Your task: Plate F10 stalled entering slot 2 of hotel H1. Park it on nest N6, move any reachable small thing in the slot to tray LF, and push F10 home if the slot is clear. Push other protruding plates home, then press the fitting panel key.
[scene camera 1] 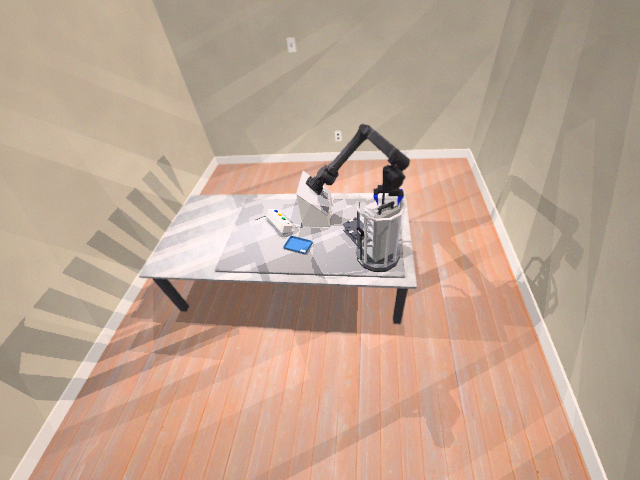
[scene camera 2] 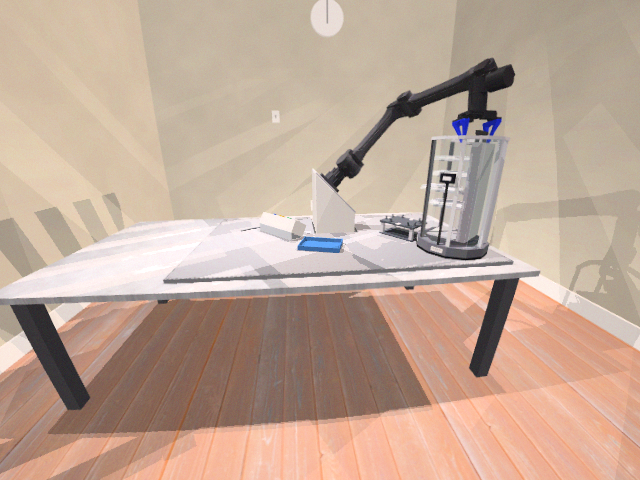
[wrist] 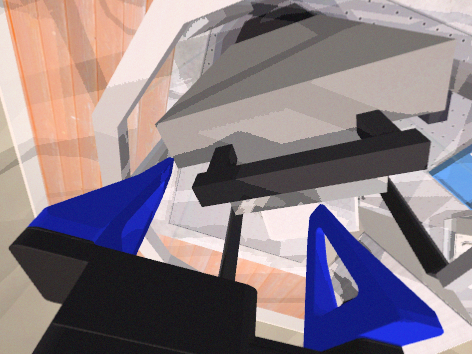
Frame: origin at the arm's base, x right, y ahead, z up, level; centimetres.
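Seen in the pictures: gripper, fingertip midpoint: (scene camera 1: 387,205) (wrist: 246,188); arm's base at its link origin: (scene camera 1: 313,186) (scene camera 2: 328,184).
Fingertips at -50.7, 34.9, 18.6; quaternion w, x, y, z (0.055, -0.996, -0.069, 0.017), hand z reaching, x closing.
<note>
Pixels of each thing's middle, then the offset from my fingertips to it, as dx, dy, dz. "*": a spot on its surface instead.
- hotel at a spot on its surface: (scene camera 2: 449,252) * +9.0, +12.3, -35.4
- black bar handle at a spot on its surface: (wrist: 310,165) (scene camera 2: 483,130) (scene camera 1: 386,206) * +0.5, +5.0, +3.7
- plate at a spot on its surface: (scene camera 2: 428,187) * +15.1, +2.0, -15.0
- blue tray at the middle of its body: (scene camera 2: 320,244) (scene camera 1: 297,244) +53.1, +1.7, -36.8
- key panel at the middle of its body: (scene camera 2: 282,224) (scene camera 1: 279,220) +70.9, -14.2, -33.5
- tall grey block at the middle of its body: (wrist: 289,105) (scene camera 2: 458,193) (scene camera 1: 378,230) +3.6, +1.3, -17.0
- black post with a square frame, surface spot: (scene camera 2: 440,211) * +12.4, +8.3, -22.1
My gripper (scene camera 1: 388,201) (scene camera 2: 475,138) (wrist: 246,188) is open and empty, pointing down at the top of the hotel (scene camera 1: 377,267) (scene camera 2: 449,252). A black bar handle (scene camera 1: 386,207) (scene camera 2: 481,132) (wrist: 310,165) on the hotel top lies just ahead of and partly between the fingers; contact cannot be told. In scene camera 2, several pale plates sit at different heights in the hotel; one plate (scene camera 2: 428,187) sticks out left. Labels and slot contents are unreadable. A dark pinned stand (scene camera 1: 351,227) (scene camera 2: 402,222) is beside the hotel. The blue tray (scene camera 1: 298,244) (scene camera 2: 320,244) (wrist: 457,175) lies farther left.
The key panel (scene camera 1: 276,221) (scene camera 2: 279,226) with coloured keys stands left of the white arm mount (scene camera 1: 314,209) (scene camera 2: 330,214). A tall grey block (scene camera 2: 473,196) (wrist: 300,120) fills part of the hotel. A black post with a square frame (scene camera 2: 440,211) stands at the hotel's front.
</note>
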